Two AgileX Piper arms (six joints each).
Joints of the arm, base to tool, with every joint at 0 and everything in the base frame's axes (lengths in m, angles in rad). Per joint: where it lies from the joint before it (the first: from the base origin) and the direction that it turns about. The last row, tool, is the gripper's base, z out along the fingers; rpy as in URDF.
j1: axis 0 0 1 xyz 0.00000 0.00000 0.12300
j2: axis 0 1 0 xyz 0.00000 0.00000 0.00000
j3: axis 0 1 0 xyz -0.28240 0.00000 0.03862
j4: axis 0.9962 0 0.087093 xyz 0.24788 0.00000 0.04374
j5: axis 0 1 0 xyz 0.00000 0.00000 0.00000
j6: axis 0.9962 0 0.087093 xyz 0.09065 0.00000 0.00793
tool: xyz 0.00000 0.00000 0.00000 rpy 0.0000 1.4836 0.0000
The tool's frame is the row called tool.
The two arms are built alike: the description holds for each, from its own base.
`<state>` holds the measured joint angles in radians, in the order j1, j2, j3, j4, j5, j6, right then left.
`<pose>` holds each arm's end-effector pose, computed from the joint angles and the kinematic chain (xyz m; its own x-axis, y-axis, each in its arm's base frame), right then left.
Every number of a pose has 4 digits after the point.
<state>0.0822 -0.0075 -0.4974 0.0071 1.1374 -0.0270 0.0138 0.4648 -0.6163 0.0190 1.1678 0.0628</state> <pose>-0.0091 -0.0002 0.2705 -0.5147 -0.0665 -0.8548 -0.1000 0.9948 -0.0172 0.0577 0.0024 0.2919 -0.8007 0.0591 -0.5961 0.0320 0.9979 0.0560</pose>
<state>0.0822 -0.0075 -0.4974 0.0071 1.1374 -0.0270 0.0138 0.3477 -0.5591 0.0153 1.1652 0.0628</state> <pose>-0.0091 -0.0002 0.2705 -0.5147 -0.0665 -0.8548 -0.1000 0.9948 -0.0172 0.0397 0.0018 0.2810 -0.7618 0.0583 -0.6452 0.0296 0.9980 0.0552</pose>
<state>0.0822 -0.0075 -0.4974 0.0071 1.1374 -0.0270 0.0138 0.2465 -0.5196 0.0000 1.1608 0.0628</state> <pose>-0.0091 -0.0002 0.2705 -0.5147 -0.0665 -0.8548 -0.1000 0.9948 -0.0172 0.0258 0.0004 0.2730 -0.7171 0.0529 -0.6950 0.0313 0.9986 0.0437</pose>
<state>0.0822 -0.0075 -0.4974 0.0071 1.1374 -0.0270 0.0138 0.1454 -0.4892 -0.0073 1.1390 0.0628</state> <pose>-0.0091 -0.0002 0.2705 -0.5147 -0.0665 -0.8548 -0.1000 0.9948 -0.0172 0.0139 -0.0004 0.2677 -0.6496 0.0507 -0.7586 0.0301 0.9987 0.0411</pose>
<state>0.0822 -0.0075 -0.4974 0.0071 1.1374 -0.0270 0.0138 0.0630 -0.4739 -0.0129 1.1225 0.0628</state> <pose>-0.0091 -0.0002 0.2705 -0.5147 -0.0665 -0.8548 -0.1000 0.9948 -0.0172 0.0042 -0.0010 0.2652 -0.5838 0.0491 -0.8104 0.0291 0.9988 0.0396</pose>
